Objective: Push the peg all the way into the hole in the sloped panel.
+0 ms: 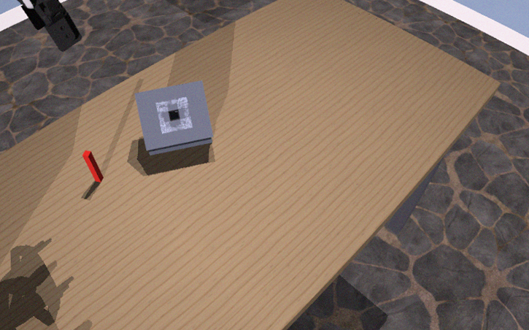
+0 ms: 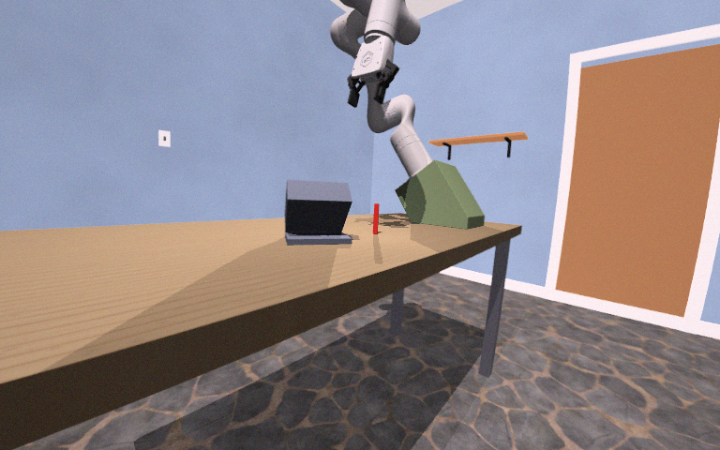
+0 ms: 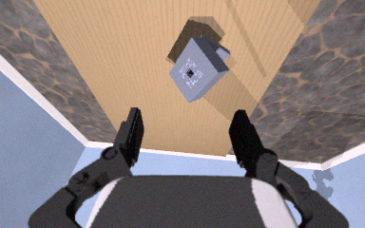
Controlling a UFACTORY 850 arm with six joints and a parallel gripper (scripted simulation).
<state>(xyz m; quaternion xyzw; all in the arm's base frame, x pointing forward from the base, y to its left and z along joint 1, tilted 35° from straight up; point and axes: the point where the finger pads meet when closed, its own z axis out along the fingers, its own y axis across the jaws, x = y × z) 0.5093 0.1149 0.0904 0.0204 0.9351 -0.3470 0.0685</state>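
Right now the red peg is 20 mm behind my hand, 40 mm to the left of it and 310 mm below it. Round my hand: thin grey plate: 170 mm ahead, 10 mm to the left, 340 mm below.
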